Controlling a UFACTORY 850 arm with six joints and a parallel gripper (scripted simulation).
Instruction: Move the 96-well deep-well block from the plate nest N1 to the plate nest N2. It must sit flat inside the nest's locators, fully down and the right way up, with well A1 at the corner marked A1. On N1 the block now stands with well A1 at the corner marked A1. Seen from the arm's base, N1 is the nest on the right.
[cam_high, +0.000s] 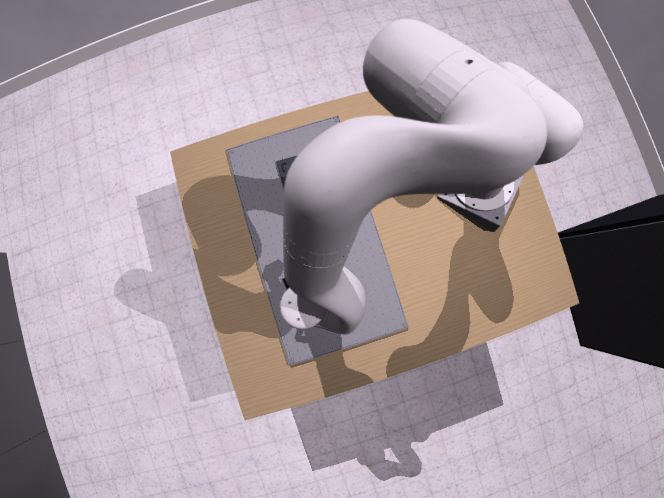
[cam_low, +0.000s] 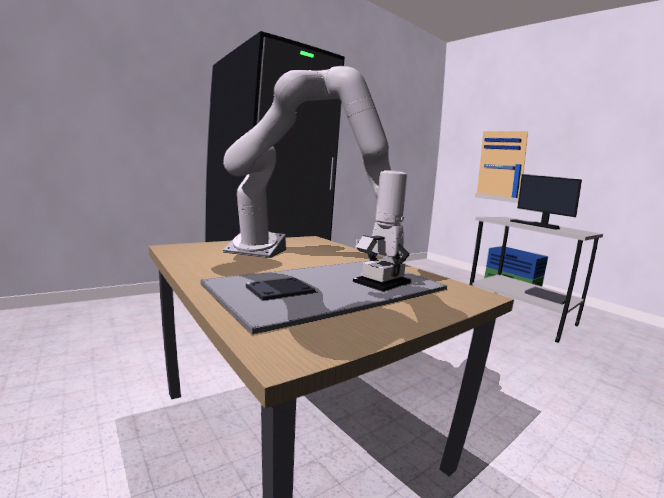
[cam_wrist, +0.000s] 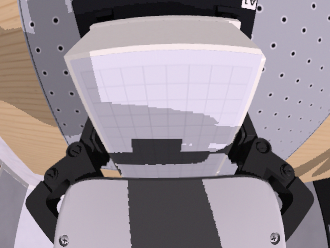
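My gripper is now right at the white deep-well block. From my hand the other things lie so: plate nest N1: 34 cm to the right, 8 cm behind, 4 cm below; then plate nest N2: 4 cm below.
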